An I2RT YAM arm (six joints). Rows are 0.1 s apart.
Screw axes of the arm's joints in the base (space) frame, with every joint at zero. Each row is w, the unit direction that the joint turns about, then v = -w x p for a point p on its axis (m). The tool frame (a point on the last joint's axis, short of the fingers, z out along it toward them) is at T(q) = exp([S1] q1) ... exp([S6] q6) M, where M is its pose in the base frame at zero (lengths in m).
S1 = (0, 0, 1, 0, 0, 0)
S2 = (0, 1, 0, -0.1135, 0, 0.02)
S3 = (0, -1, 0, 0.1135, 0, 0.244)
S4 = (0, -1, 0, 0.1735, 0, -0.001)
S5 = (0, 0, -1, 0, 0.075, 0)
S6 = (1, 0, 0, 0, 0.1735, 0)
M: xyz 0.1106 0 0.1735 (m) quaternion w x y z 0.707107 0 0.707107 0
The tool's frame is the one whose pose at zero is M.
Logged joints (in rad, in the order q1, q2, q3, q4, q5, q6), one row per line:
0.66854 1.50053 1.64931 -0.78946 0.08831 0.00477
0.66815 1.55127 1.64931 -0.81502 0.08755 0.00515
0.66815 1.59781 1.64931 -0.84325 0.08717 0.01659
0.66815 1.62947 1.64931 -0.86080 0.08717 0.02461
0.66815 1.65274 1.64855 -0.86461 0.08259 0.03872
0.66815 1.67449 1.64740 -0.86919 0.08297 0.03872
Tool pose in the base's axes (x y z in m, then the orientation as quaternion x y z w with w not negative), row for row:
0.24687 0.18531 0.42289 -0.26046 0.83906 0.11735 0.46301
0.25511 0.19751 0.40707 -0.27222 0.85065 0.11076 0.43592
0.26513 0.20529 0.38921 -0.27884 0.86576 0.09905 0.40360
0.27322 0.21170 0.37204 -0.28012 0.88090 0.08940 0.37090
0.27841 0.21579 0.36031 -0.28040 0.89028 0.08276 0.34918
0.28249 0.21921 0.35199 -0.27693 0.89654 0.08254 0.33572
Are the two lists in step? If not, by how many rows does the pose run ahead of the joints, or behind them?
The pose runs 1 row behind the joints: the pose in row i belongs to the joints in row i - 1.
